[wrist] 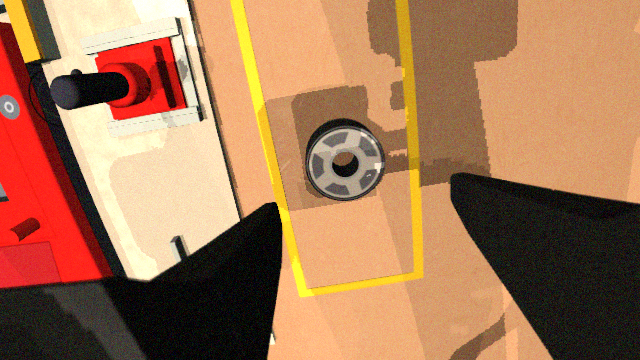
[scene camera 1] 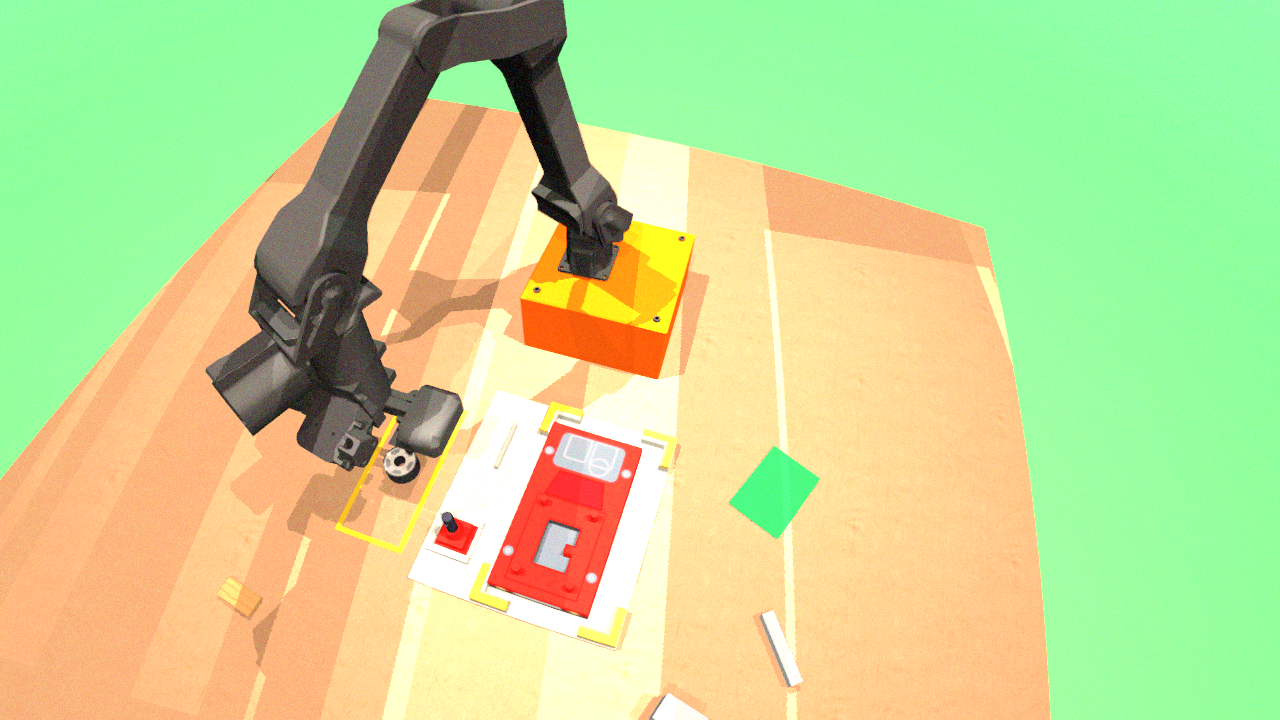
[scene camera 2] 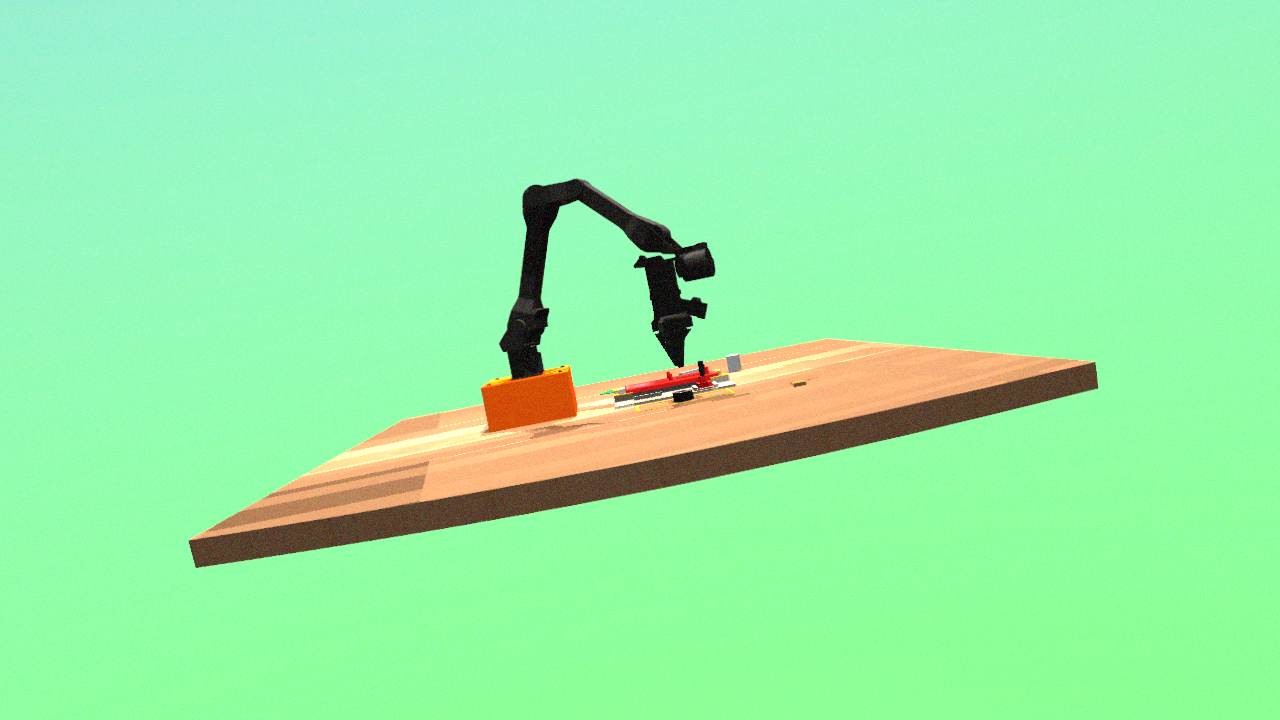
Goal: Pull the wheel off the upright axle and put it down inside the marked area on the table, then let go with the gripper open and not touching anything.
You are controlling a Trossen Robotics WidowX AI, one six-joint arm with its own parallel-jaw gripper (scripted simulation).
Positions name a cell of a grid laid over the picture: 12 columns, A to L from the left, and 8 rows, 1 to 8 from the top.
Labels:
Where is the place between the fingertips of the gripper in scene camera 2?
G5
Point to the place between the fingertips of the gripper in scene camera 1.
D5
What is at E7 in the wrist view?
The gripper.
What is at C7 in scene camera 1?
A wooden block.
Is the gripper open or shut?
Open.

